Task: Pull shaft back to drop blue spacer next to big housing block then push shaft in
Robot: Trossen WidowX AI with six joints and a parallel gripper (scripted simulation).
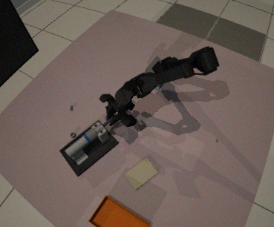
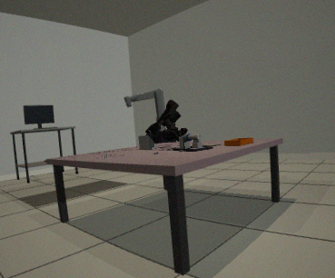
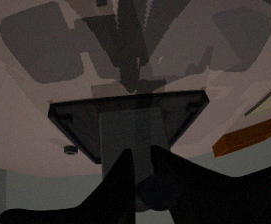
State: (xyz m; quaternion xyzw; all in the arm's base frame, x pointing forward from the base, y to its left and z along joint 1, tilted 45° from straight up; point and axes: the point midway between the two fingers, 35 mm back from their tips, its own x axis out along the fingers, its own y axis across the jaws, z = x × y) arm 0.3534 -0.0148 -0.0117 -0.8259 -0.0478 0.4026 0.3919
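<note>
My gripper tip is 4 cm short of the dark shaft, 2 cm below it and 1 cm to the left of it. Round my gripper tip: cream card (23 cm to the left, 9 cm ahead, 5 cm below); blue spacer (11 cm ahead, 3 cm to the right, 2 cm above); tiny dark part (25 cm to the right, 5 cm below, 2 cm ahead).
</note>
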